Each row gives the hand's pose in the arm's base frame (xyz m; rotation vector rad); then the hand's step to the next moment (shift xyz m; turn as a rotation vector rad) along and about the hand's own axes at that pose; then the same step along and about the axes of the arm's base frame.
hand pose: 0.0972 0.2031 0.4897 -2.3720 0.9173 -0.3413
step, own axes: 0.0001 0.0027 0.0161 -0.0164 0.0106 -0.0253
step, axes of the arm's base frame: 0.0054 0.0050 -0.0146 -0.0283 -0.0058 0.0136
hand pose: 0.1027 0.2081 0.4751 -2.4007 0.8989 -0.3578
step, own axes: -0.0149 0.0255 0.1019 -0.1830 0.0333 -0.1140
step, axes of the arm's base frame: 0.0184 0.0346 -0.0986 -0.2010 0.0561 0.0637
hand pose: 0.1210 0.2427 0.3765 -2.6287 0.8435 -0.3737
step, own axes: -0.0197 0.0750 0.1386 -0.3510 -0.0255 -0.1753
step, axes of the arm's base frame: -0.0049 -0.0105 -0.1584 -0.3250 0.1862 0.1195
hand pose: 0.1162 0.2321 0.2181 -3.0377 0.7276 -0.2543
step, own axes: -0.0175 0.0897 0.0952 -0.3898 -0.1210 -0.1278
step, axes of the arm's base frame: -0.0406 -0.0750 -0.1007 -0.3086 0.2875 0.0709
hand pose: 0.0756 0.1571 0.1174 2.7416 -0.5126 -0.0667
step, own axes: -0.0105 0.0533 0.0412 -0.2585 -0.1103 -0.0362
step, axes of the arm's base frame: -0.0325 -0.0564 -0.0203 -0.1997 0.2009 -0.0089
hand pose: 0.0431 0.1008 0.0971 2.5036 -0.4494 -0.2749
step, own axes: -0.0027 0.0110 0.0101 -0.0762 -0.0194 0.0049
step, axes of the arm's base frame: -0.0082 -0.0126 -0.0016 -0.0667 0.0412 -0.0078
